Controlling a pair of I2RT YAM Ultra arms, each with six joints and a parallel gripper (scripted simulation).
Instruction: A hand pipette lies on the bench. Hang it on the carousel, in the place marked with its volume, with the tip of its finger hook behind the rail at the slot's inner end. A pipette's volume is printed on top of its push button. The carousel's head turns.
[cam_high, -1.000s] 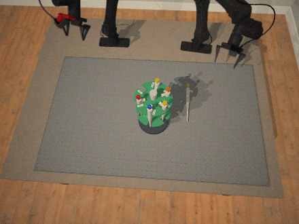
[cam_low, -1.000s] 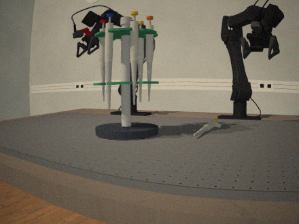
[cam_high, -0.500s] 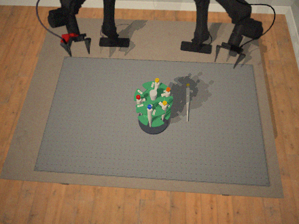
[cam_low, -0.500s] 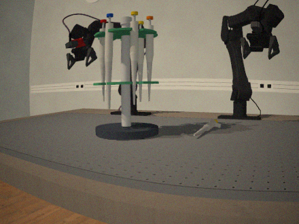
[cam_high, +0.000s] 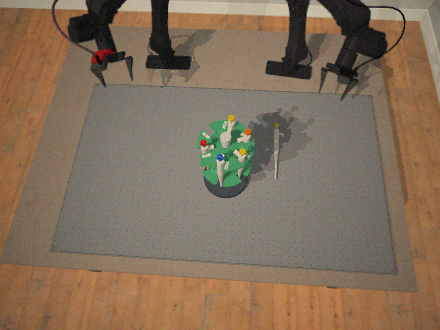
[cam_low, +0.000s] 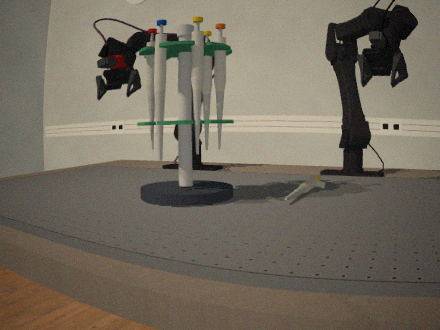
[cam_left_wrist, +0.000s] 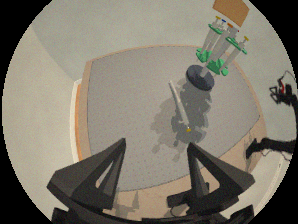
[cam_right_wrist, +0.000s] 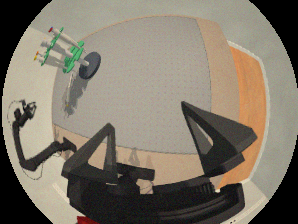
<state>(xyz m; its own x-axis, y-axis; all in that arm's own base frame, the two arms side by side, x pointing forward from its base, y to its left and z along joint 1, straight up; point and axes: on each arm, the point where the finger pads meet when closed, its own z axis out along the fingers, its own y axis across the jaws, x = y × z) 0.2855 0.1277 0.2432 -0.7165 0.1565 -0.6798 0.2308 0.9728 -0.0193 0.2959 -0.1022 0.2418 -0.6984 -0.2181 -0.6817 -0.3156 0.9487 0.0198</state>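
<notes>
Right now my left hand is 110 mm short of the pipette, 140 mm to the left of it and 220 mm above it.
</notes>
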